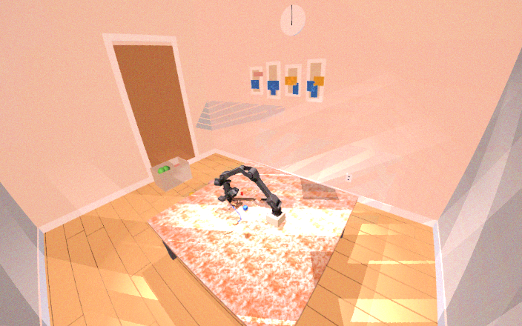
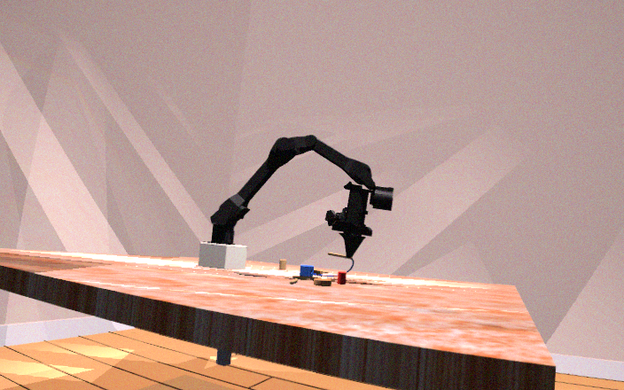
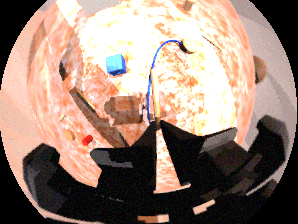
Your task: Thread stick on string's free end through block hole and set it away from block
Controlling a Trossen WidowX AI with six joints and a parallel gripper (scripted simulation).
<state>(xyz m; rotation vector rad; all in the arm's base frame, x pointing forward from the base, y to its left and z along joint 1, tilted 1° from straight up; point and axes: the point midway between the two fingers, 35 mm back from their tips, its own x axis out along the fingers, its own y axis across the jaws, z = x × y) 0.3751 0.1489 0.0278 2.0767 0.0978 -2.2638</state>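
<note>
My gripper tip is 8 cm short of the red cylinder, 18 cm to the left of it and 5 cm above it. Also, from my gripper tip: flat round wooden button 8 cm ahead, 28 cm to the right, 6 cm below; round button 16 cm behind, 9 cm to the left, 6 cm below; thin wooden stick 1 cm behind.
</note>
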